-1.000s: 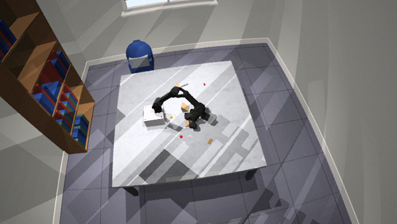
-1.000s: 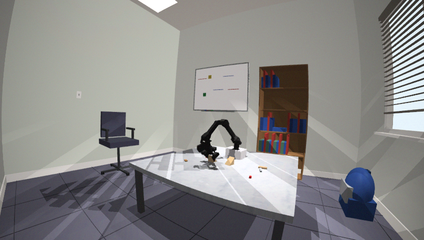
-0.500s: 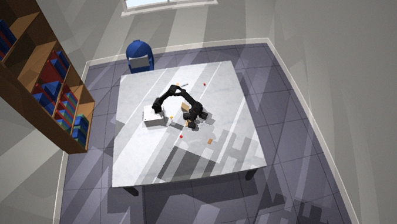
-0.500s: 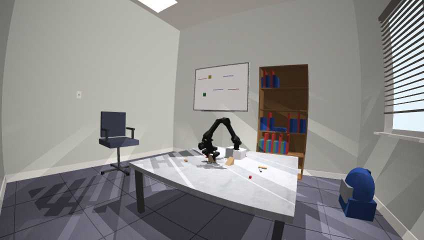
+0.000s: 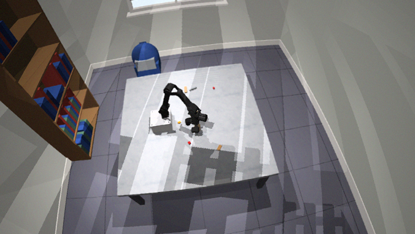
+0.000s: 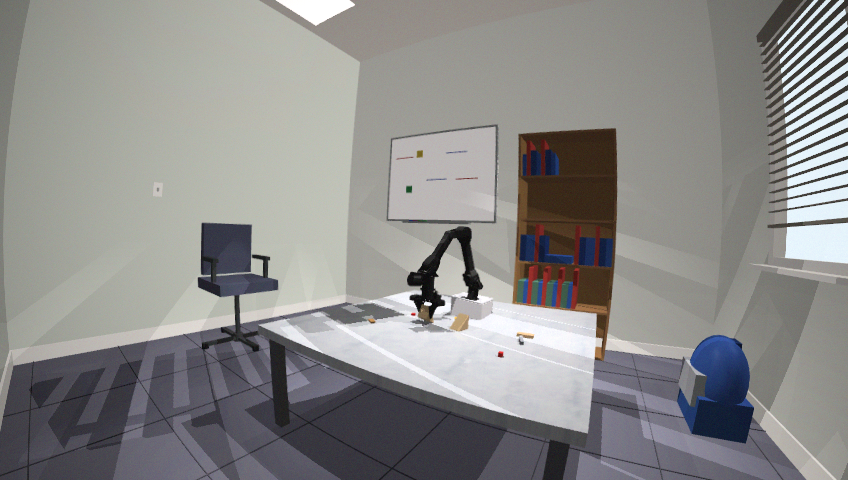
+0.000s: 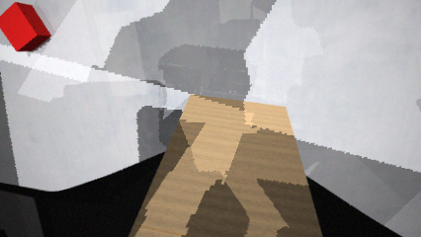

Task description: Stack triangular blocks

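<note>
My gripper tip is now 1 cm below the wooden triangular block and 1 cm short of it. Also, from my gripper tip: red cube (12 cm to the right, 9 cm behind, 2 cm below); grey bar (48 cm to the left, 4 cm ahead, 2 cm below); orange block (14 cm behind, 10 cm to the left, 2 cm below).
</note>
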